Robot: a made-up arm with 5 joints. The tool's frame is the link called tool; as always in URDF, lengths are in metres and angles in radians.
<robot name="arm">
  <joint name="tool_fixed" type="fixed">
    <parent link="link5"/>
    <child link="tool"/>
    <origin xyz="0 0 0" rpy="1.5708 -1.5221 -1.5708"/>
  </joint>
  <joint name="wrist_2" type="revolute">
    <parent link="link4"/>
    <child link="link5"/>
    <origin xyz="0.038 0.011 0" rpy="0 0 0"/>
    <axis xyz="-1 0 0"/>
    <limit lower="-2.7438" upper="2.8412" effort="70" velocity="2.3"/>
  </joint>
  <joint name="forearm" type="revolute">
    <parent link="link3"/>
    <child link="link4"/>
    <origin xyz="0.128 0 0.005" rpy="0 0 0"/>
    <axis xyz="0 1 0"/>
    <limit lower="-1.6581" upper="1.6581" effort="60" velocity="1.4"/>
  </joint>
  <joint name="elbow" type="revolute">
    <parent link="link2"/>
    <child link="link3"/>
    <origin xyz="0.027 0 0.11" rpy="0 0 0"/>
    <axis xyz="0 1 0"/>
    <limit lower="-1.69" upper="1.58" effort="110" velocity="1.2"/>
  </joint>
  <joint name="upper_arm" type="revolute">
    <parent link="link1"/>
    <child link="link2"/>
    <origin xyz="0.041 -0.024 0.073" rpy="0 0 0"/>
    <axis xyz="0 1 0"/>
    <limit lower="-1.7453" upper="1.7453" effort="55" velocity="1.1"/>
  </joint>
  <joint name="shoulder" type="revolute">
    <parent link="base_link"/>
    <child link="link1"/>
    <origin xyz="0.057 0 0.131" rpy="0 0 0"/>
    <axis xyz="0 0 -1"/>
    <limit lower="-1.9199" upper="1.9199" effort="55" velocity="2.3"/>
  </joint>
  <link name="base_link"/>
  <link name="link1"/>
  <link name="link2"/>
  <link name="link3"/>
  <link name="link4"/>
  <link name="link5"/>
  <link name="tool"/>
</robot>
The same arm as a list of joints. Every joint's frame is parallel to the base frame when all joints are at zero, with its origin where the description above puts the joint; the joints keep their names.
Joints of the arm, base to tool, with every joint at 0 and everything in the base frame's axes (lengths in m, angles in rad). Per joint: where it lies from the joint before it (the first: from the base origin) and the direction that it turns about. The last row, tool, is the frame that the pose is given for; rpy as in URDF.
shoulder: xyz 0.0570 0.0000 0.1310 axis 0 0 -1
upper_arm: xyz 0.0410 -0.0240 0.0730 axis 0 1 0
elbow: xyz 0.0270 0.0000 0.1100 axis 0 1 0
forearm: xyz 0.1280 0.0000 0.0050 axis 0 1 0
wrist_2: xyz 0.0380 0.0110 0.0000 axis -1 0 0
tool: xyz 0.0000 0.0000 0.0000 rpy 1.5708 -1.5221 -1.5708
Joint limits (rad, base to tool): -1.9199..1.9199 -1.7453..1.7453 -1.6900..1.5800 -1.6581..1.6581 -2.7438..2.8412

